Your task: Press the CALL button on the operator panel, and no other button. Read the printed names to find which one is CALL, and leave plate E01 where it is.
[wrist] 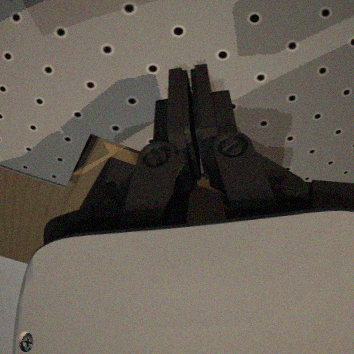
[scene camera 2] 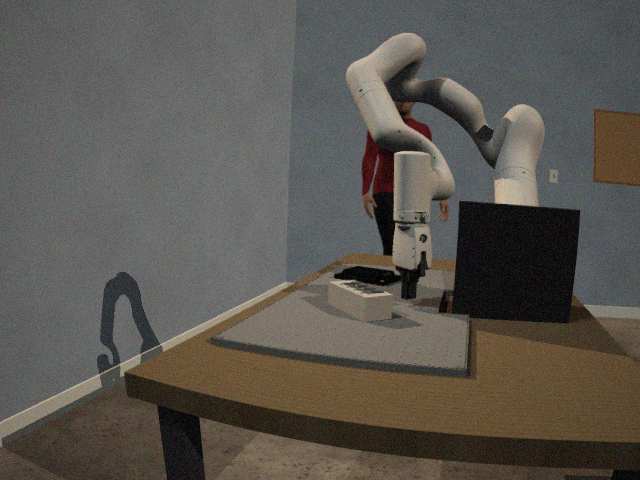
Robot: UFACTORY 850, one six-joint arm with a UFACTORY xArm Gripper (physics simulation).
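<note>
The operator panel, a cream box [scene camera 2: 360,303], stands on the grey perforated board [scene camera 2: 341,343] [wrist: 200,15] in the scene view. Its dark top markings are too small to read, so I cannot tell which button is CALL. The panel does not show in the wrist view. My gripper [scene camera 2: 408,297] [wrist: 193,91] is shut and empty, pointing down above the board, to the right of the panel and apart from it in the scene view. A flat black object [scene camera 2: 368,274] lies on the board behind the panel; no E01 label is readable, and I cannot tell if it is the plate.
A tall black upright panel [scene camera 2: 516,260] stands on the wooden table [scene camera 2: 547,392] [wrist: 22,210], to the right of my gripper in the scene view. A low dark item with a brown part is beside it. A person in a red top [scene camera 2: 382,173] stands behind the table.
</note>
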